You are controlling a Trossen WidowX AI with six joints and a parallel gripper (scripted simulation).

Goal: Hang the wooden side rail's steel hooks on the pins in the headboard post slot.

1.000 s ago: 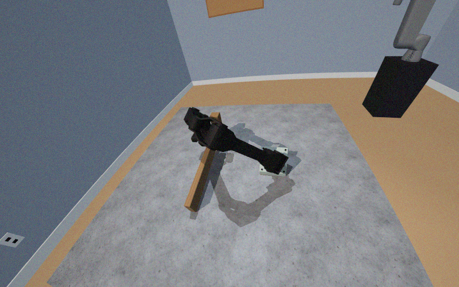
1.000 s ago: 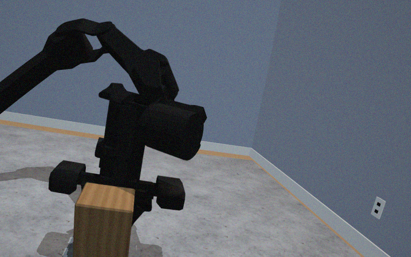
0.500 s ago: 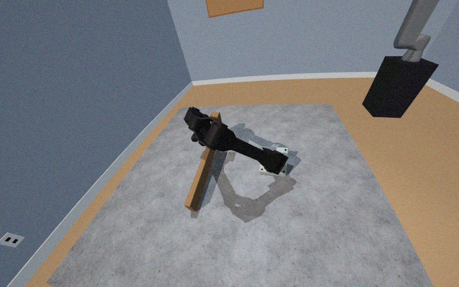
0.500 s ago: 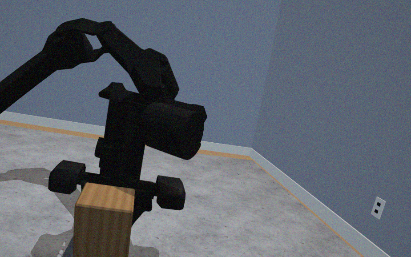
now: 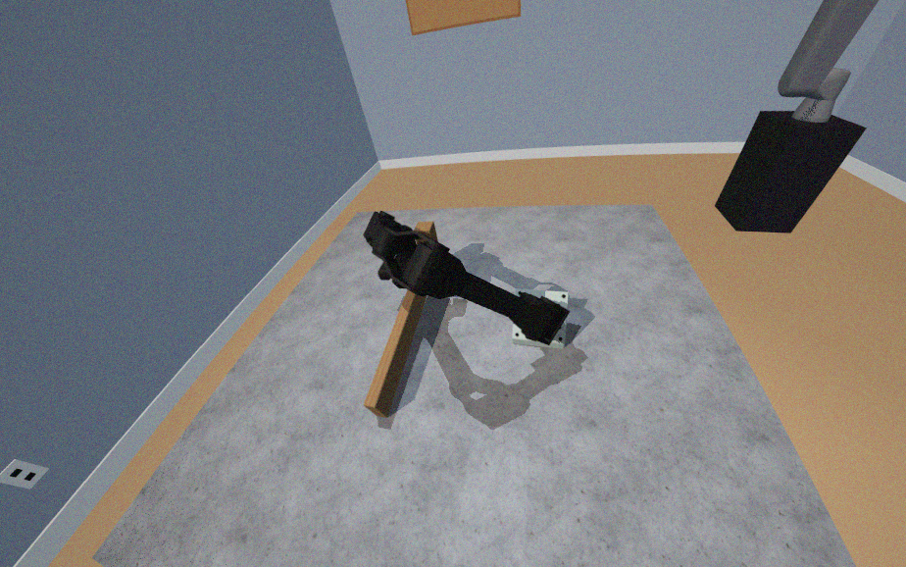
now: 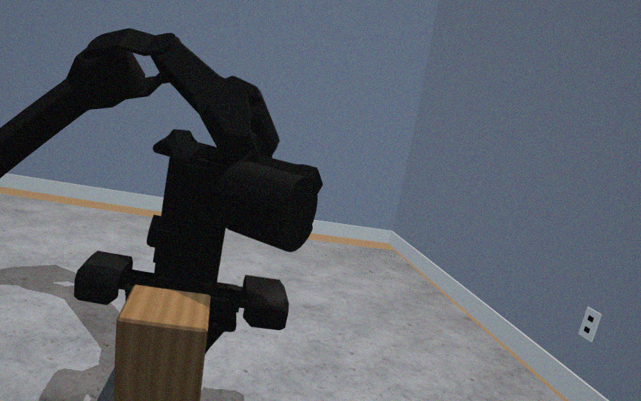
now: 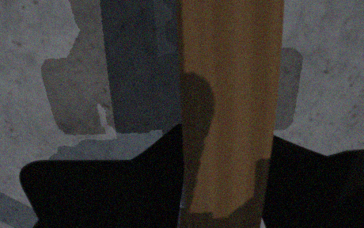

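The wooden headboard post is 140 mm to the right of my gripper tip and 40 mm above it.
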